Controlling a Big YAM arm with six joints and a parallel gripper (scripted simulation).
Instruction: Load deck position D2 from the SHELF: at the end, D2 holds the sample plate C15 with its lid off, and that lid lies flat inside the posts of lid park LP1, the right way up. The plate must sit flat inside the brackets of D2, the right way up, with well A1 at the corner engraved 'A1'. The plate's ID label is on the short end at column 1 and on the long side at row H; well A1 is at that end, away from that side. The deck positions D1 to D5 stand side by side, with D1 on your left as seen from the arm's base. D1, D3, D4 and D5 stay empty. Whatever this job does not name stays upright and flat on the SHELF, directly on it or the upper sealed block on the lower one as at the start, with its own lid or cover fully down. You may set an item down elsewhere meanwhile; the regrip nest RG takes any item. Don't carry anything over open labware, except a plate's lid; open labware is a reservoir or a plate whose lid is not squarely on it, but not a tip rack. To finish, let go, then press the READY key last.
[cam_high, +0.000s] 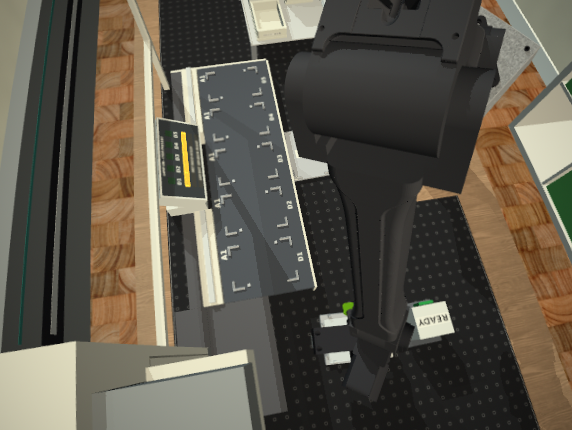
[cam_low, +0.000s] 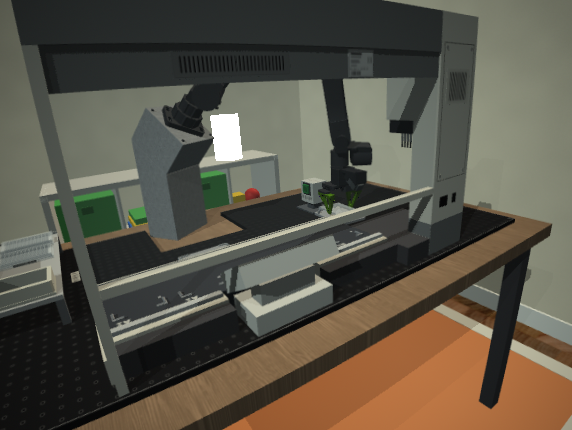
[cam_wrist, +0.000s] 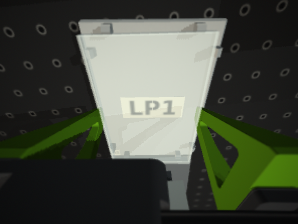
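The clear plate lid is right at my hand. The rest, counted from my hand: green-lit key (130 mm behind, 60 mm to the right, 50 mm above); lid park LP1 (20 mm below); regrip nest RG (450 mm to the right, 100 mm ahead, 20 mm below).
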